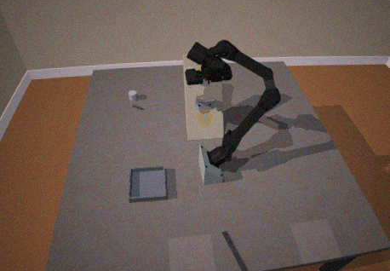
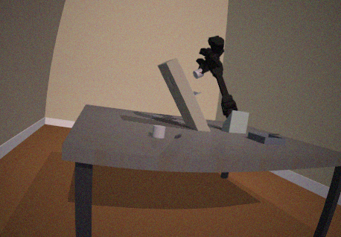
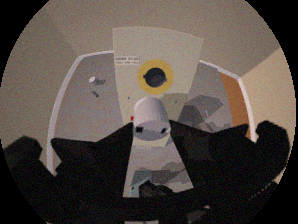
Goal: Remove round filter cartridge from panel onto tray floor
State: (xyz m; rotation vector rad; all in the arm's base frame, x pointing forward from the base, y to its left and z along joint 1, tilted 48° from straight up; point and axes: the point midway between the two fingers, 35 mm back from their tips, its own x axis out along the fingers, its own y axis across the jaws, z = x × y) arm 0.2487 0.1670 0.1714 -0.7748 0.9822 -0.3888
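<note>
Right now the grey tray is 300 mm to the left of my gripper tip, 290 mm behind it and 280 mm below it. Round my gripper tip: short dark bar 320 mm to the left, 290 mm below, 210 mm ahead; round filter cartridge right at my gripper tip; service panel 120 mm below, 70 mm ahead, 10 mm to the right.
</note>
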